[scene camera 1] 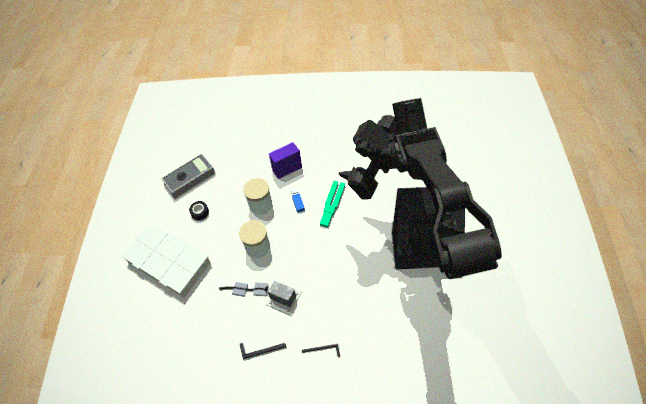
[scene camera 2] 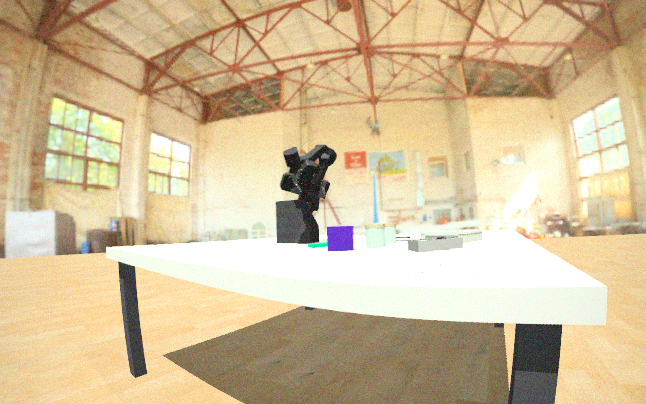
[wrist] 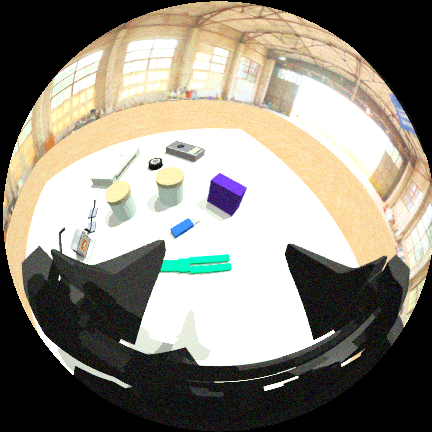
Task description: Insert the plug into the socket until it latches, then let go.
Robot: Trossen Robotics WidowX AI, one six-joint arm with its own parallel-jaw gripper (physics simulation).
Labels:
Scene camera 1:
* my gripper: 348, 158
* grey socket block: 281, 297
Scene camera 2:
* my gripper: 313, 195
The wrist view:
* my gripper: 227, 248
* white tray: 112, 168

